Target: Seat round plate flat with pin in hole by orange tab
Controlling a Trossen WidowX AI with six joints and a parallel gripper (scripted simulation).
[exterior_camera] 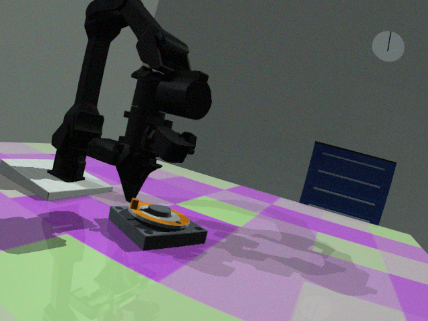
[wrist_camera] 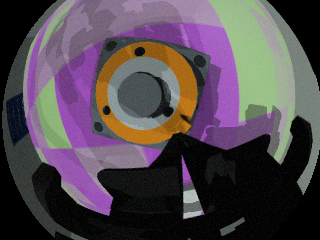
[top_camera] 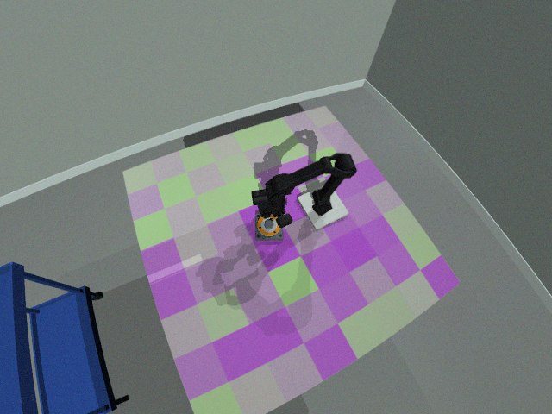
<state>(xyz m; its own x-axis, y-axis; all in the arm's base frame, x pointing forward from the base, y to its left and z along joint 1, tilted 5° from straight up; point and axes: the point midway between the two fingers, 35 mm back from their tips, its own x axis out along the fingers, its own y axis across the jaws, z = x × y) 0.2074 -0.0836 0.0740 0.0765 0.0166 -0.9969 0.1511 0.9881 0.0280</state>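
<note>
My gripper tip is now 50 mm short of the square base, 20 mm to the right of it and 20 mm above it.
</note>
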